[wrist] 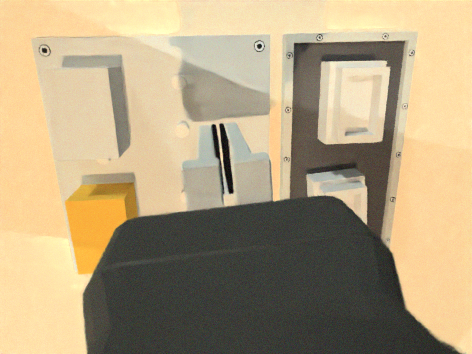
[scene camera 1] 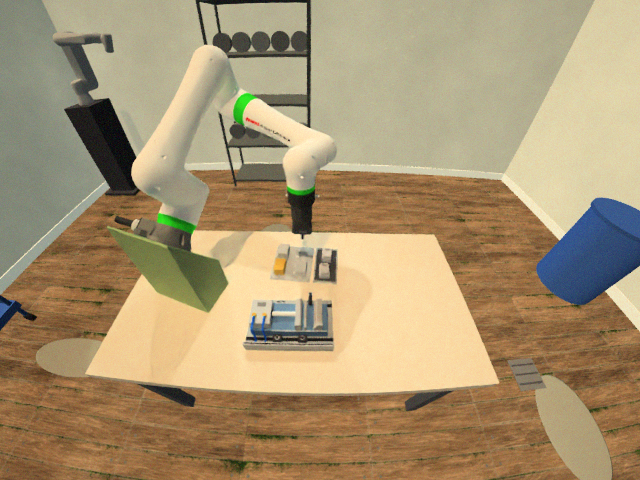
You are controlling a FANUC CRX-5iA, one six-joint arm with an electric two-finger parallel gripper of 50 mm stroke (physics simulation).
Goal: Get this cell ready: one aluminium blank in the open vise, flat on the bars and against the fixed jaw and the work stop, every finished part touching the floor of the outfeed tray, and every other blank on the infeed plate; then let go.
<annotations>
same spot on infeed plate: [scene camera 1: 305,253] = [wrist: 222,89]
</annotations>
